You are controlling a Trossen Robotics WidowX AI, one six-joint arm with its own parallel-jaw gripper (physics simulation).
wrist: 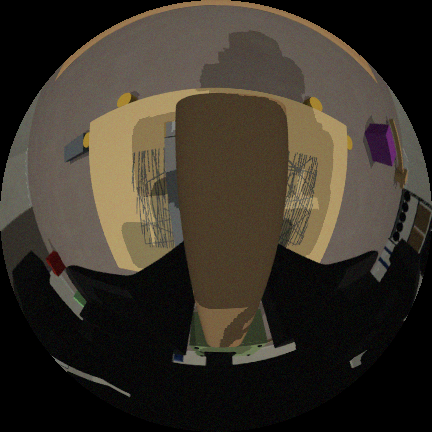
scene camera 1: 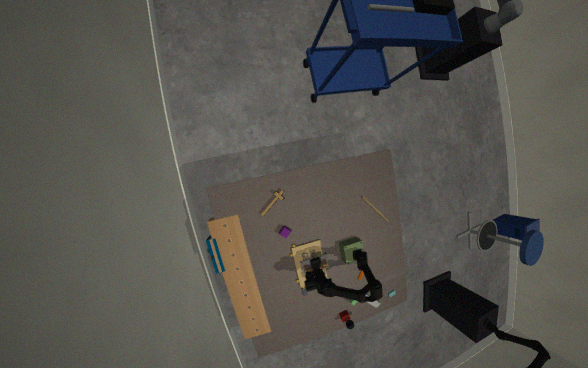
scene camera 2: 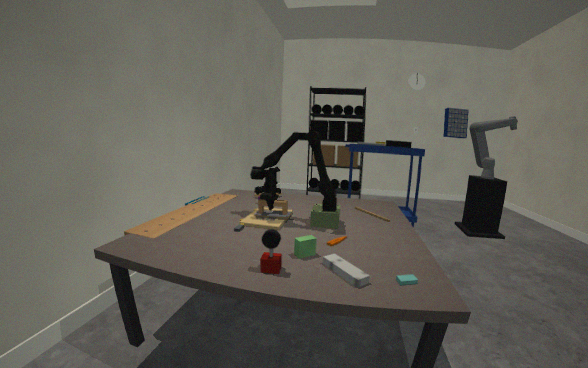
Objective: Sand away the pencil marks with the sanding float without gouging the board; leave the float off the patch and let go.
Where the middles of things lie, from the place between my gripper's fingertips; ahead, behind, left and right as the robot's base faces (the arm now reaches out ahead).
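Pale wooden board (wrist: pixel 139 125): 20 mm ahead of my hand and 90 mm below it. Sanding float (wrist: pixel 226 154): 10 mm above my hand, 10 mm behind it.
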